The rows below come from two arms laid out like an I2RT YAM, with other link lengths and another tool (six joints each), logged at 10 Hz.
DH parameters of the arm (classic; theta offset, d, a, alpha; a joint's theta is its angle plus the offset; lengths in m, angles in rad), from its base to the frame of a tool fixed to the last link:
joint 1: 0 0.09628 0.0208 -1.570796
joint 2: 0 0 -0.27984 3.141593
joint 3: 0.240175 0 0.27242 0
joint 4: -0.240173 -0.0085 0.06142 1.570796
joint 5: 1.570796 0.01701 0 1.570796
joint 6: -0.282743 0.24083 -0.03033 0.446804
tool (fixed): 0 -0.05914 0 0
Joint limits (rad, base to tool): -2.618..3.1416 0..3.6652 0..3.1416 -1.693..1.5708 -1.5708..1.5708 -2.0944..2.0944
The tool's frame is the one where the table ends.
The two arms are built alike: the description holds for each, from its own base.
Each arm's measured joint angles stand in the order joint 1, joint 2, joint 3, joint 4, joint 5, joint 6.
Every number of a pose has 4 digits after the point. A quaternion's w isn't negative.
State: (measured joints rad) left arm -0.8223 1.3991 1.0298 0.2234 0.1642 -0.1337; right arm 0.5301 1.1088 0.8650 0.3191 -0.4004 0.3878
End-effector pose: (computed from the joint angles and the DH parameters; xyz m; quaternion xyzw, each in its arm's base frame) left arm 0.3244 -0.3566 0.2486 -0.3506 0.4983 -0.7826 0.1273; right arm 0.2817 0.2947 0.3233 -0.4676 0.1877 -0.2512 0.8265
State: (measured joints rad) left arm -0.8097 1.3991 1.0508 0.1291 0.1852 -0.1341; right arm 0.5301 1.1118 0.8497 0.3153 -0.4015 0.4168
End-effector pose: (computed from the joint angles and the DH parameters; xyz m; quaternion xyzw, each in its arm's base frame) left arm 0.3214 -0.3503 0.2371 -0.3660 0.5226 -0.7607 0.1197; right arm 0.2811 0.2952 0.3147 -0.4705 0.2052 -0.2395 0.8241
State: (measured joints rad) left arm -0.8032 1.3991 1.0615 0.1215 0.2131 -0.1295; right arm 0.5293 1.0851 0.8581 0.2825 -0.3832 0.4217
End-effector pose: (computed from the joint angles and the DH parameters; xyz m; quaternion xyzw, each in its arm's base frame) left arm 0.3201 -0.3518 0.2409 -0.3600 0.5249 -0.7633 0.1111; right arm 0.2787 0.2902 0.3216 -0.4668 0.2112 -0.2462 0.8227
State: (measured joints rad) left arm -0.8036 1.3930 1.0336 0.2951 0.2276 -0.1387; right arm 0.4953 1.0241 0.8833 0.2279 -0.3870 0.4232
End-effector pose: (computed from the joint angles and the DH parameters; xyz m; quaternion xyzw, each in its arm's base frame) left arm 0.3250 -0.3616 0.2707 -0.3252 0.4765 -0.8094 0.1101; right arm 0.2742 0.2736 0.3438 -0.4536 0.2093 -0.2630 0.8254
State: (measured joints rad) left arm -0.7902 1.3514 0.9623 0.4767 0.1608 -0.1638; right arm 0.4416 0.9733 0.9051 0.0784 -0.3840 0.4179
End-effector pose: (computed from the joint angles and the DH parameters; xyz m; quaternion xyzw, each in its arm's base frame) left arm 0.3354 -0.3463 0.2978 -0.3156 0.4075 -0.8451 0.1422; right arm 0.2739 0.2509 0.3383 -0.4714 0.2437 -0.2755 0.8016
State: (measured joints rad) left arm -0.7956 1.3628 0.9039 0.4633 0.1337 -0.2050; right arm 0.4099 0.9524 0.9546 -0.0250 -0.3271 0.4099
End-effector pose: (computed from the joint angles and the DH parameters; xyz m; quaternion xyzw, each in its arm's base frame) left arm 0.3335 -0.3430 0.2583 -0.3559 0.4248 -0.8211 0.1369; right arm 0.2814 0.2316 0.3460 -0.4713 0.2713 -0.3073 0.7809
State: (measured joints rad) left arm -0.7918 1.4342 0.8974 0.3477 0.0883 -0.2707; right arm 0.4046 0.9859 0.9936 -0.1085 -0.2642 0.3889
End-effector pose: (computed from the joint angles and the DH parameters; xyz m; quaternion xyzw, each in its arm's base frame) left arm 0.3387 -0.3370 0.1933 -0.4341 0.4662 -0.7585 0.1374; right arm 0.2950 0.2233 0.3339 -0.4900 0.3010 -0.3266 0.7501
